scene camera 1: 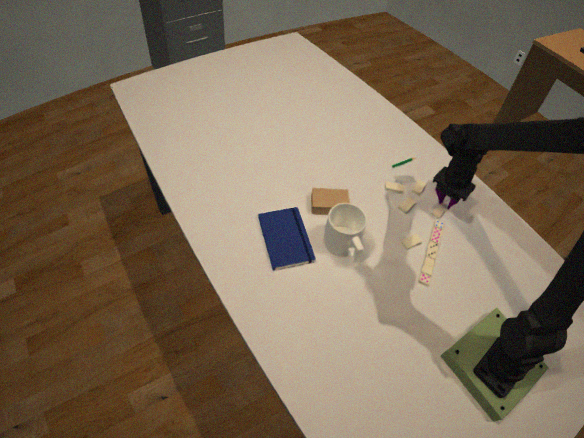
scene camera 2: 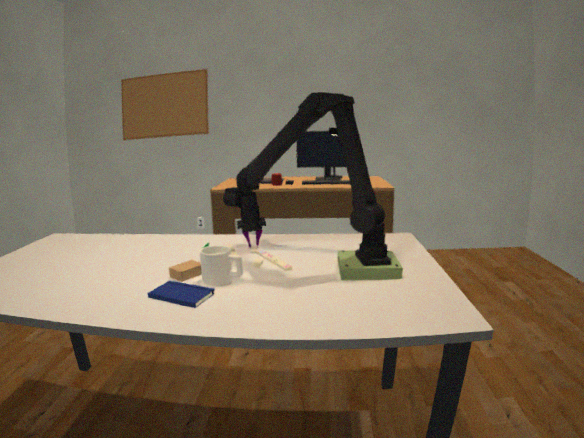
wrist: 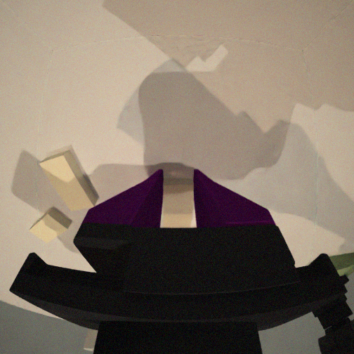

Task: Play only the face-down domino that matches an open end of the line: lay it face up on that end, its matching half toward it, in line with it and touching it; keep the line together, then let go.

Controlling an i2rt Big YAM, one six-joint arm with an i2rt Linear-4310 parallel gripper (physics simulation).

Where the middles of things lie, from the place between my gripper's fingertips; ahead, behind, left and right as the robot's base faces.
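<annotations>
Counted from my hand: brown block (scene camera 1: 322,200), 20 cm ahead, 26 cm to the left, 1 cm above; white mug (scene camera 1: 346,222), 9 cm ahead, 33 cm to the left, 5 cm above; blue notebook (scene camera 1: 287,242), 19 cm ahead, 42 cm to the left.
</annotations>
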